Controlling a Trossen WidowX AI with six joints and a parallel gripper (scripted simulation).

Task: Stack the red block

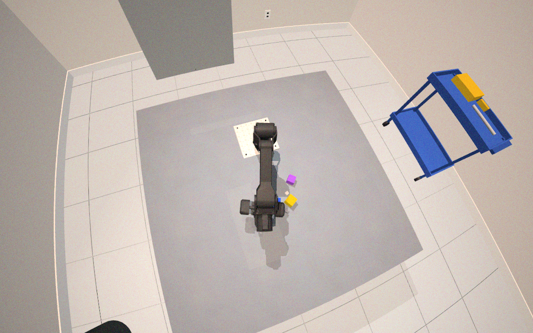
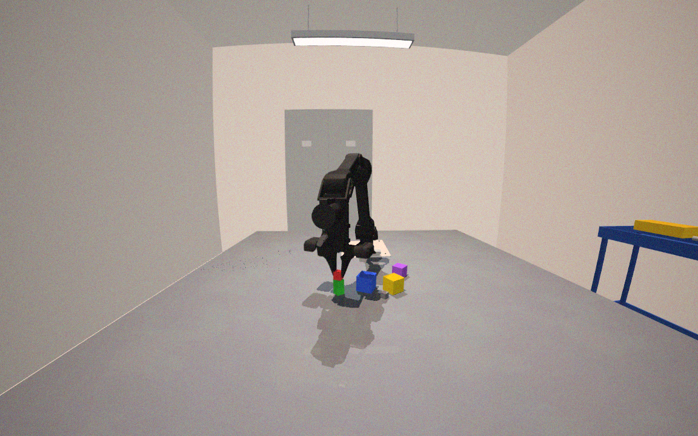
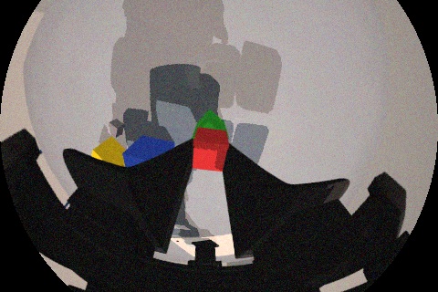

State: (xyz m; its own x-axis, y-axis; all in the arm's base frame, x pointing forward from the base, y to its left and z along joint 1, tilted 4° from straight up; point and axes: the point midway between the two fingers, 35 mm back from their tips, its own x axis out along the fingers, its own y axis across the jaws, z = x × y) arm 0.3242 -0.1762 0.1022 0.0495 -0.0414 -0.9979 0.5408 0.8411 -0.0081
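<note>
My gripper tip is right at the red block. From my gripper tip the other things lie so: purple cube (70 mm behind, 220 mm to the left, 30 mm below); then yellow cube (20 mm ahead, 160 mm to the left, 30 mm below); then blue cube (10 mm behind, 80 mm to the left, 30 mm below).
</note>
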